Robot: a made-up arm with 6 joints.
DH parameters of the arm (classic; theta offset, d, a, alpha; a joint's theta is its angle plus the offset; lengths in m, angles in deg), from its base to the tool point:
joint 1: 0 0.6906 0.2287 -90
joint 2: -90 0 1.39 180
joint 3: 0 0 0.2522 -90
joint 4: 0 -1.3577 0 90
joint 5: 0 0 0 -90
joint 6: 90 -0.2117 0 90
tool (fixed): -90 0 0 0
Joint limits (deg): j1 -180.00..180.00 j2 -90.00..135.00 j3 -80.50..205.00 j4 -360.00..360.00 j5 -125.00..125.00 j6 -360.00..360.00
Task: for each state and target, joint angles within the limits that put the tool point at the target. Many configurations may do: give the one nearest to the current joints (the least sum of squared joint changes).
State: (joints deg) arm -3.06 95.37 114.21 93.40 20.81 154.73
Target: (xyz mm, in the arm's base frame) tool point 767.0 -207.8 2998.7
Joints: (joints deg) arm -19.55 53.46 154.84 91.96 16.72 154.73
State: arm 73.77 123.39 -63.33 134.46 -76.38 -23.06
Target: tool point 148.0 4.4 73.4
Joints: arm 77.36 114.47 -79.89 136.17 -78.10 -23.06
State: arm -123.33 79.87 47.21 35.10 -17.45 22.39
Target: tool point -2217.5 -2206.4 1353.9
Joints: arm -135.04 74.07 75.45 35.54 -2.67 22.39
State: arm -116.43 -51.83 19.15 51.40 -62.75 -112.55
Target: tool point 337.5 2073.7 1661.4
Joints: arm -103.75 -90.00 38.73 51.41 -94.47 -112.55
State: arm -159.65 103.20 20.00 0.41 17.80 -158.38
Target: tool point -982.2 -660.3 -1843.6
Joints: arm -146.15 132.80 28.94 1.14 18.04 -158.38
